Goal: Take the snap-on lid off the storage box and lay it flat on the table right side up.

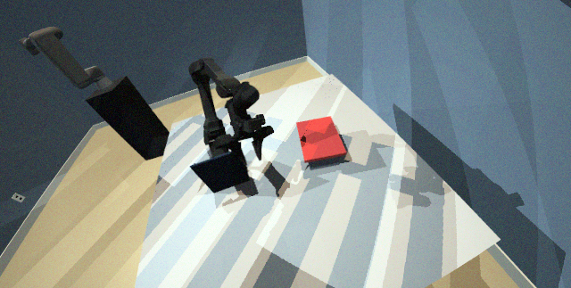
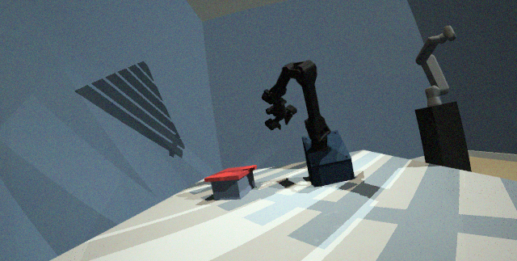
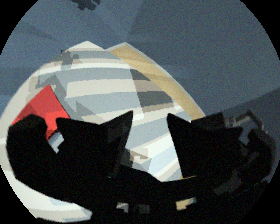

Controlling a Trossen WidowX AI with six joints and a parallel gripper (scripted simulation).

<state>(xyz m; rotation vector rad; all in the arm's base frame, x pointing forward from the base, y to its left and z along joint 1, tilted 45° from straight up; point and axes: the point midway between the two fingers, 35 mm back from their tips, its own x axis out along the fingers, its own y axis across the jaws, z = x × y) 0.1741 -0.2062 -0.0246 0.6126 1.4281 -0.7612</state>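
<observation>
My gripper tip is now 28 cm short of the red lid, 19 cm to the right of it and 18 cm above it. Also, from my gripper tip: storage box (28 cm ahead, 19 cm to the left, 24 cm below).
</observation>
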